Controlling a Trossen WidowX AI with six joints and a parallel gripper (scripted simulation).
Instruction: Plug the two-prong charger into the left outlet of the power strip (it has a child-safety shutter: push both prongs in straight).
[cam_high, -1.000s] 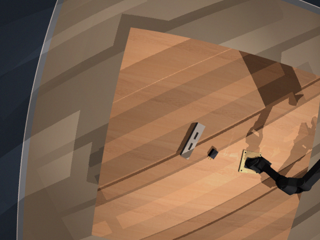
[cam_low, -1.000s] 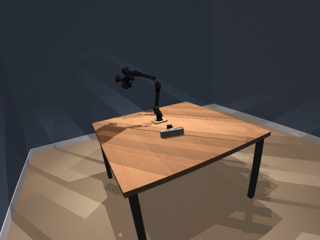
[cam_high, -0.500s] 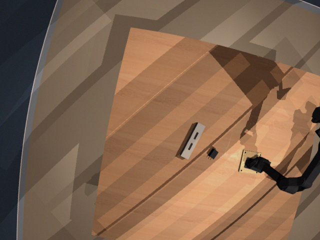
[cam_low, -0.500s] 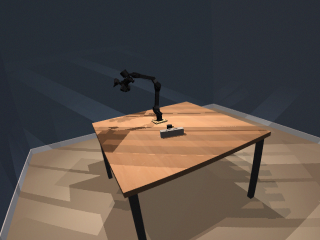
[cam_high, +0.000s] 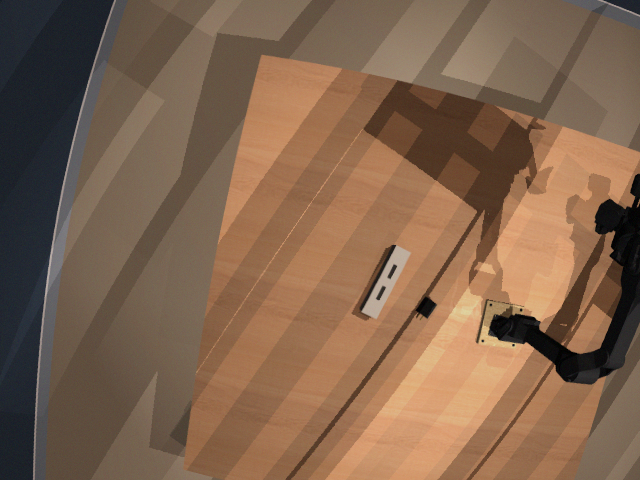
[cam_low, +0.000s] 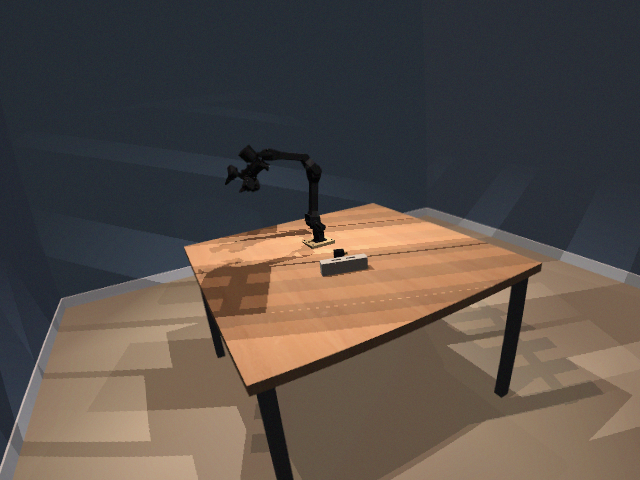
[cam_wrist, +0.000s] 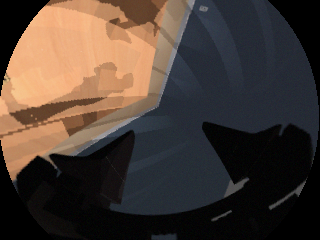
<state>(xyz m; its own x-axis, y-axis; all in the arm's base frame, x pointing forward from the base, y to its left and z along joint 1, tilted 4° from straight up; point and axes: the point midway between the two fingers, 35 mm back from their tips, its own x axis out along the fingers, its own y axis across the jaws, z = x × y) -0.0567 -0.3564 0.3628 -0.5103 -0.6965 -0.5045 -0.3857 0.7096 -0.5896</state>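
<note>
Right now the black two-prong charger is 34 cm ahead of my gripper tip, 41 cm to the left of it and 32 cm below it.
</note>
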